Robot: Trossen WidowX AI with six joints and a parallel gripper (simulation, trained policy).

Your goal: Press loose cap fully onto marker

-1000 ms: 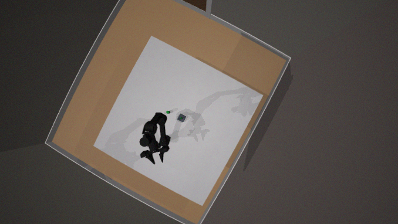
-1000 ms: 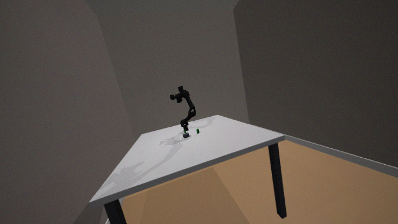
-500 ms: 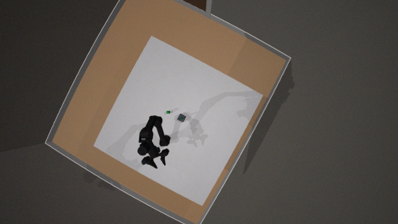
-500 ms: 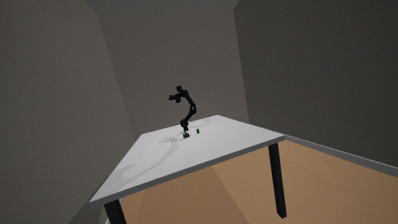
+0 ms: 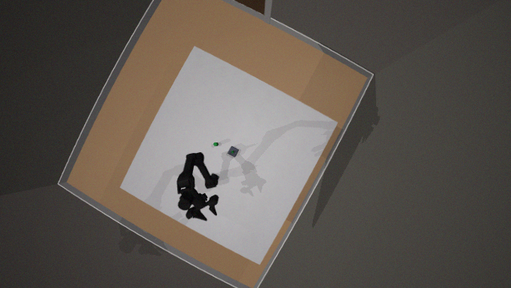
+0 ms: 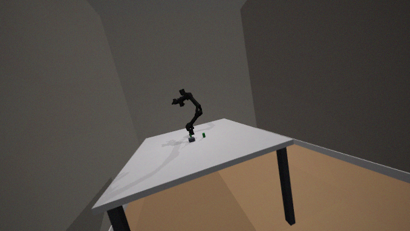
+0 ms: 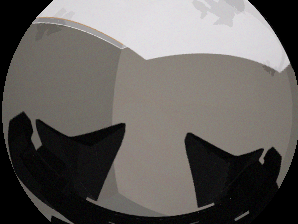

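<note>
Right now my gripper tip is 40 cm above the green cap, 32 cm short of it and 25 cm to the right of it. Also, from my gripper tip: green marker: 36 cm below, 33 cm ahead, 10 cm to the left; grey holder block: 41 cm below, 33 cm ahead, 10 cm to the left.
</note>
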